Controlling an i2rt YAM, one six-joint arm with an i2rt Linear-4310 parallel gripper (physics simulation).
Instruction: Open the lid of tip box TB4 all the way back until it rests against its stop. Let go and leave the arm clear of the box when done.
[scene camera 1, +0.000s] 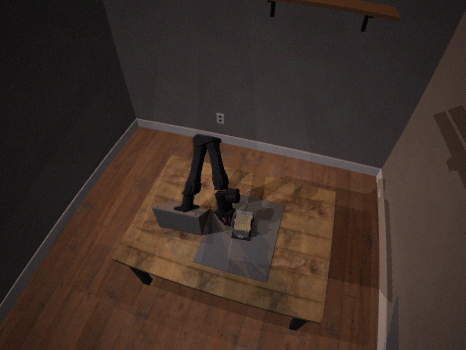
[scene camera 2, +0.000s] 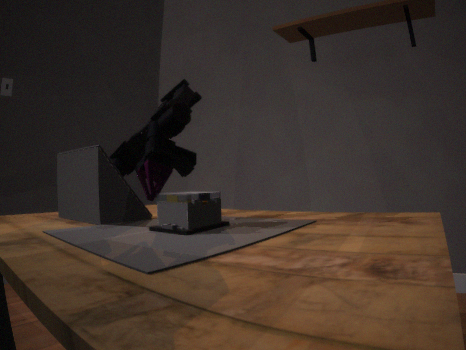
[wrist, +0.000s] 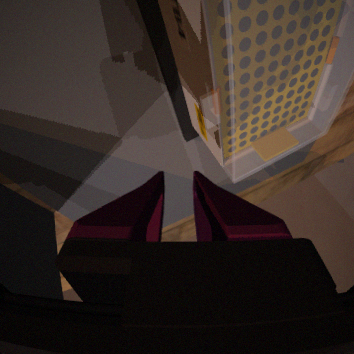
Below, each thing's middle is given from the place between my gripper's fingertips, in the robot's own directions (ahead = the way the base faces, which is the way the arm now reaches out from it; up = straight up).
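Scene:
Lid (wrist: 275, 78): 50 mm to the left of my hand, 70 mm ahead of it. Grey mat (scene camera 2: 130, 244): 70 mm below my hand, 20 mm to the left of it and 70 mm ahead of it. The tip box TB4 (scene camera 2: 176, 218) sits 30 mm below my hand, 70 mm ahead of it and 50 mm to the left of it.

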